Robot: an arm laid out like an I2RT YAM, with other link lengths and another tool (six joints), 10 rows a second.
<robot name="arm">
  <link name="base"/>
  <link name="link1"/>
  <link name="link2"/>
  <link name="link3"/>
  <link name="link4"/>
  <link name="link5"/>
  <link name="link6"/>
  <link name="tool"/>
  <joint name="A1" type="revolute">
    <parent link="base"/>
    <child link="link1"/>
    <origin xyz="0 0 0.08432" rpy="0 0 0"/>
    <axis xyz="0 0 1"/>
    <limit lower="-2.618" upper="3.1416"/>
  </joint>
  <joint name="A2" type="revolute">
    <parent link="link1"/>
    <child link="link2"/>
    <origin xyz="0.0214 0.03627 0.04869" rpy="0 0 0"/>
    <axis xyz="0 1 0"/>
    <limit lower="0" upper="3.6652"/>
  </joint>
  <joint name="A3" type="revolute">
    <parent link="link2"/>
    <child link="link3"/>
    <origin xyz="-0.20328 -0.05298 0" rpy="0 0 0"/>
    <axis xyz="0 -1 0"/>
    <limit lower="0" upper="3.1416"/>
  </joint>
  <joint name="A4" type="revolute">
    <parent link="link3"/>
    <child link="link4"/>
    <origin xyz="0.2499 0.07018 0.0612" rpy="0 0 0"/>
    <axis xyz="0 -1 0"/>
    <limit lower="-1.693" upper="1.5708"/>
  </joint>
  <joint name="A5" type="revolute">
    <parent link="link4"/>
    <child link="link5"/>
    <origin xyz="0.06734 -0.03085 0.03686" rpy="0 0 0"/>
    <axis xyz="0 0 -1"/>
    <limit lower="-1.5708" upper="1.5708"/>
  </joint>
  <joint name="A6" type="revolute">
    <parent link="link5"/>
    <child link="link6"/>
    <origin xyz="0.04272 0 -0.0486" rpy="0 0 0"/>
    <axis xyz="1 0 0"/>
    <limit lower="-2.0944" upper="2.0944"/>
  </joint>
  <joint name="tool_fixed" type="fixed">
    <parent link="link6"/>
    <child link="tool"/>
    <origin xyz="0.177 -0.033 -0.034" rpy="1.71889 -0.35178 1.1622"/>
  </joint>
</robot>
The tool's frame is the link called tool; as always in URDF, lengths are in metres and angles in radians.
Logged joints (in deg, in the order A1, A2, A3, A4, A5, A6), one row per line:
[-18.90 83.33 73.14 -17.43 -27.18 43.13]
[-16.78 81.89 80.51 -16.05 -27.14 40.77]
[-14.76 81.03 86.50 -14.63 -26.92 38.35]
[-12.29 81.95 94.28 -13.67 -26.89 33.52]
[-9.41 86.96 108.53 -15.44 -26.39 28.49]
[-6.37 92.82 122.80 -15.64 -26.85 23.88]
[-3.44 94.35 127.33 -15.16 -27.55 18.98]
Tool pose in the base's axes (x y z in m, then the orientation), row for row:
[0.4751 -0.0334 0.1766 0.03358 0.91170 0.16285 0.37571]
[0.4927 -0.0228 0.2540 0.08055 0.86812 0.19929 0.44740]
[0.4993 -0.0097 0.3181 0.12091 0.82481 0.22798 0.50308]
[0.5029 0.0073 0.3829 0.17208 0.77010 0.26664 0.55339]
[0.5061 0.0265 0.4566 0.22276 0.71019 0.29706 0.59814]
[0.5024 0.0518 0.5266 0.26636 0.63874 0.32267 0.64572]
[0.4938 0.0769 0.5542 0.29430 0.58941 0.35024 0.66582]
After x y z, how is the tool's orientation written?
As a quaternion, w x y z.
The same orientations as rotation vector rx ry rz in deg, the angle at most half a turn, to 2 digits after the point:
[160.69 28.70 66.22]
[148.72 34.14 76.65]
[138.02 38.15 84.18]
[125.22 43.36 89.99]
[112.38 47.00 94.65]
[98.81 49.91 99.89]
[89.90 53.42 101.55]

